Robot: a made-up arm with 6 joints. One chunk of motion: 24 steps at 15 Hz.
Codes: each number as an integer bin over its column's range. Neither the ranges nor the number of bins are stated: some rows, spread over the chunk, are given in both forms.
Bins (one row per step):
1: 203 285 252 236 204 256
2: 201 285 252 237 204 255
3: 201 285 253 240 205 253
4: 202 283 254 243 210 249
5: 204 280 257 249 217 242
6: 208 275 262 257 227 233
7: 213 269 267 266 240 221
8: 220 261 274 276 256 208
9: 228 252 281 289 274 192
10: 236 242 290 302 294 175
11: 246 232 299 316 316 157
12: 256 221 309 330 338 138
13: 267 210 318 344 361 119
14: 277 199 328 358 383 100
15: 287 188 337 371 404 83
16: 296 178 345 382 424 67
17: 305 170 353 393 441 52
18: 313 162 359 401 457 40
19: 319 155 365 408 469 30
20: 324 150 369 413 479 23
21: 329 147 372 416 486 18
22: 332 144 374 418 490 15
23: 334 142 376 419 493 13
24: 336 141 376 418 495 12
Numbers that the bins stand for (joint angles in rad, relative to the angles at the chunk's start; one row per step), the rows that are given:
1: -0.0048 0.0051 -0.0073 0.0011 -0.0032 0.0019
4: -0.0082 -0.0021 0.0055 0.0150 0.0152 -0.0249
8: 0.0534 -0.0804 0.1327 0.0809 0.1565 -0.1822
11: 0.1425 -0.1837 0.2917 0.1608 0.3409 -0.3778
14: 0.2486 -0.3012 0.4761 0.2446 0.5467 -0.5964
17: 0.3445 -0.4045 0.6351 0.3145 0.7249 -0.7805
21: 0.4267 -0.4864 0.7559 0.3604 0.8632 -0.9110
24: 0.4507 -0.5078 0.7814 0.3644 0.8908 -0.9340
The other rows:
2: -0.0116 0.0051 -0.0073 0.0031 -0.0032 -0.0019
3: -0.0116 0.0051 -0.0009 0.0091 -0.0002 -0.0096
5: -0.0014 -0.0127 0.0245 0.0270 0.0367 -0.0518
6: 0.0123 -0.0305 0.0563 0.0430 0.0674 -0.0863
7: 0.0295 -0.0519 0.0881 0.0610 0.1074 -0.1323
9: 0.0808 -0.1125 0.1772 0.1069 0.2118 -0.2436
10: 0.1082 -0.1481 0.2344 0.1328 0.2733 -0.3088
12: 0.1767 -0.2229 0.3553 0.1887 0.4085 -0.4507
13: 0.2144 -0.2621 0.4125 0.2167 0.4791 -0.5236
15: 0.2829 -0.3404 0.5333 0.2705 0.6113 -0.6616
16: 0.3137 -0.3760 0.5842 0.2925 0.6727 -0.7230
18: 0.3719 -0.4330 0.6733 0.3304 0.7741 -0.8266
19: 0.3925 -0.4579 0.7114 0.3444 0.8110 -0.8649
20: 0.4096 -0.4758 0.7369 0.3544 0.8417 -0.8918
22: 0.4370 -0.4971 0.7687 0.3644 0.8755 -0.9225
23: 0.4438 -0.5042 0.7814 0.3664 0.8847 -0.9301

